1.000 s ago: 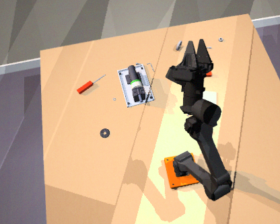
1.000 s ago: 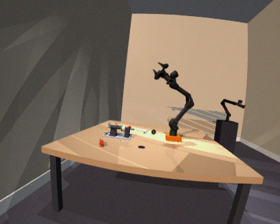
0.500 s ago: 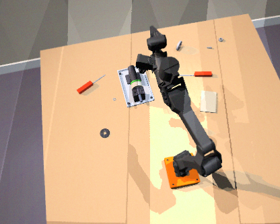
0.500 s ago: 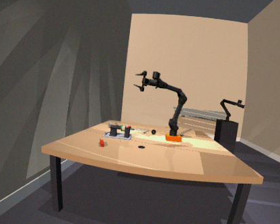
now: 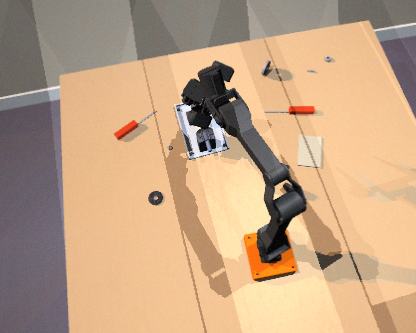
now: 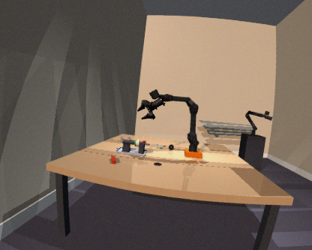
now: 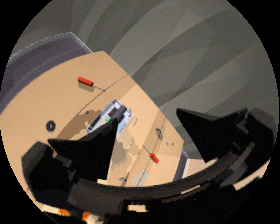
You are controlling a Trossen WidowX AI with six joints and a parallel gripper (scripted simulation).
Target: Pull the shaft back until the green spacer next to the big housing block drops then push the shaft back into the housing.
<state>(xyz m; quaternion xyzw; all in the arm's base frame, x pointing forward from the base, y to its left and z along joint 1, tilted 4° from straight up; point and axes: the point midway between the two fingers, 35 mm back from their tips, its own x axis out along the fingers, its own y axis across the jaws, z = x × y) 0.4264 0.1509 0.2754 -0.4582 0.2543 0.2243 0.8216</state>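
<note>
The dark shaft lies 30 mm behind my gripper tip, 10 mm to the left of it and 220 mm below it. The rest, counted from my gripper tip: green spacer 20 mm to the left, 220 mm below; small screw 170 mm behind, 230 mm to the right, 300 mm below; pale card 120 mm behind, 350 mm to the right, 300 mm below.
</note>
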